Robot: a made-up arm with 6 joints. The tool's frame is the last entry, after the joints. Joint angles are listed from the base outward.
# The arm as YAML. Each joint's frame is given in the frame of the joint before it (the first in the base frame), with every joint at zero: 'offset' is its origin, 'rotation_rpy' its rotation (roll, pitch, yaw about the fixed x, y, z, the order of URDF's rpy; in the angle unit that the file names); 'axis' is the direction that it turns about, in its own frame. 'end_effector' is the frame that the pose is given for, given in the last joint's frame.
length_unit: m
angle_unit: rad
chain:
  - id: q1
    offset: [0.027, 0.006, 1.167]
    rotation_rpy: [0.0, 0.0, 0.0]
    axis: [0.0, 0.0, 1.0]
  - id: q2
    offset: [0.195, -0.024, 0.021]
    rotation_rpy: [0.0, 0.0, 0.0]
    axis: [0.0, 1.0, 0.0]
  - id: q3
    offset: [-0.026, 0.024, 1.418]
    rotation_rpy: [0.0, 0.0, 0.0]
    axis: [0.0, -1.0, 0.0]
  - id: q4
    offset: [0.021, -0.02, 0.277]
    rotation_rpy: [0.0, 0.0, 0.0]
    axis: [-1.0, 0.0, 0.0]
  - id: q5
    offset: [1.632, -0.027, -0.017]
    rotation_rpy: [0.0, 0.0, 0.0]
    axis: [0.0, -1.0, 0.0]
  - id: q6
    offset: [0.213, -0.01, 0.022]
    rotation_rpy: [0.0, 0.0, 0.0]
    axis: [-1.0, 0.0, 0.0]
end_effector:
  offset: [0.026, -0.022, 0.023]
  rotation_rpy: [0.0, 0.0, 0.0]
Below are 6 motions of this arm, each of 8 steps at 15 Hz.
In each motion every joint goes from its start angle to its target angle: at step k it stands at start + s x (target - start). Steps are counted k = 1, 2, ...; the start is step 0. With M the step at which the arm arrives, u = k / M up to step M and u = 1 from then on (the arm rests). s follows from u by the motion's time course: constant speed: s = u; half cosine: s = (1 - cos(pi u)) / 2; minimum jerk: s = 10 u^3 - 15 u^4 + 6 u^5.
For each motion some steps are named. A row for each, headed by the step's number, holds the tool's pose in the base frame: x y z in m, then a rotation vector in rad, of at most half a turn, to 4 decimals.
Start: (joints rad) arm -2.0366 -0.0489 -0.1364 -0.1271 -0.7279 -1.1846
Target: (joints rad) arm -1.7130 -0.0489 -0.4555 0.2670 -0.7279 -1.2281
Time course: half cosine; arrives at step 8
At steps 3, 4, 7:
3: -0.7420 -1.7619 2.3693 1.6323 -0.5879 -2.0804
4: -0.6381 -1.7866 2.2634 1.6211 -0.4304 -2.1074
7: -0.3818 -1.7985 2.0165 1.5451 -0.0467 -2.1370

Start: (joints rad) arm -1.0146 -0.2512 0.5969 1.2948 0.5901 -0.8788
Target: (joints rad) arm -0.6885 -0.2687 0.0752 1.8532 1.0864 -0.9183
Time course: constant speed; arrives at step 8
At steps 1, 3, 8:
1: 0.5903 -0.6333 4.1129 -1.0905 -0.5918 -0.4595
3: 0.7763 -0.7016 3.9427 -1.1075 -0.4522 -0.2589
8: 1.1871 -0.6971 3.4071 -1.0894 -0.1135 0.3392

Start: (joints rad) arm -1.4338 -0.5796 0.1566 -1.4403 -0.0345 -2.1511
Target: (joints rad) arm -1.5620 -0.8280 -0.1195 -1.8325 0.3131 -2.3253
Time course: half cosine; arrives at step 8
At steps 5, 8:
5: 0.0136 -0.4734 3.6241 -1.9433 1.6424 -1.6208
8: -0.0250 -0.4096 3.5261 -1.7021 1.5849 -1.7289

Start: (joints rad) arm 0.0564 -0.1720 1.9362 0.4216 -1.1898 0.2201
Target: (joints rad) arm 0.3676 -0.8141 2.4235 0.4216 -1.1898 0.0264
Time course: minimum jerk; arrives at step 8
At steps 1, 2, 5, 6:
1: -1.0745 -0.2211 4.0450 -0.1326 -0.8728 -0.4761
2: -1.2842 -0.2707 3.9184 -0.0756 -0.9718 -0.4551
5: -2.2664 -0.8278 2.5966 0.3980 -1.6321 -0.2787
6: -2.3501 -0.9958 2.1491 0.5475 -1.8008 -0.2267

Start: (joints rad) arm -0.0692 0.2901 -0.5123 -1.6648 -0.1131 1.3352
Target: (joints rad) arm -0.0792 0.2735 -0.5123 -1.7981 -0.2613 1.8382
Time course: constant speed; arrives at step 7
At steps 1, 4, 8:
1: 2.1003 -0.1567 1.3755 0.3433 0.7854 -0.0494
4: 2.1055 -0.1461 1.3953 0.2179 0.7593 0.0683
8: 2.1102 -0.1355 1.4173 0.0897 0.7134 0.1790

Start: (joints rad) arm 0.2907 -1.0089 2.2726 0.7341 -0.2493 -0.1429
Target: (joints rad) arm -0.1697 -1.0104 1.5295 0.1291 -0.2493 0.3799
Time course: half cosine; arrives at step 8
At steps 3, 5, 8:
3: -2.8602 -0.5138 1.8104 0.2550 -2.6595 -0.7488
5: -2.8573 0.0060 2.3626 -0.1470 -2.4387 -0.6987
8: -2.6757 0.3962 2.7814 -0.4165 -2.2202 -0.6821

